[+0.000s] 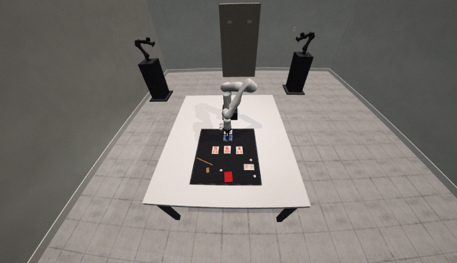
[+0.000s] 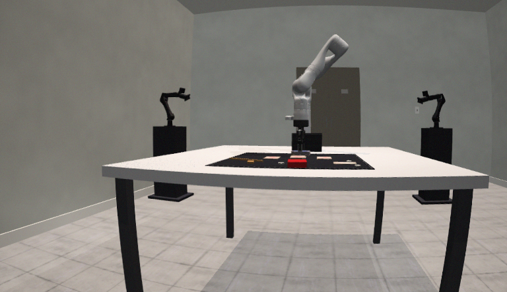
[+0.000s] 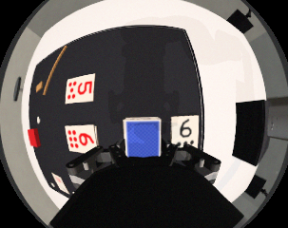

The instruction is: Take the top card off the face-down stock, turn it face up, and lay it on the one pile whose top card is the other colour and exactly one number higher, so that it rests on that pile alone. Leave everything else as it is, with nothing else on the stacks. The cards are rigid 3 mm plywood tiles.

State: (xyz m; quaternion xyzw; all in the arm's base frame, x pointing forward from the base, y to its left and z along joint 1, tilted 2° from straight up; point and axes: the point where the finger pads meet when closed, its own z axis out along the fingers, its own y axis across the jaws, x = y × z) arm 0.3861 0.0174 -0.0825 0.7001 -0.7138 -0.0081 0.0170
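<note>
The black 6 card is 9 cm behind my hand and 3 cm below it. Also, from my hand: wooden stick: 28 cm ahead, 21 cm to the right, 3 cm below; black mat: 17 cm ahead, 5 cm below, 1 cm to the right; blue-backed card: 1 cm below.
</note>
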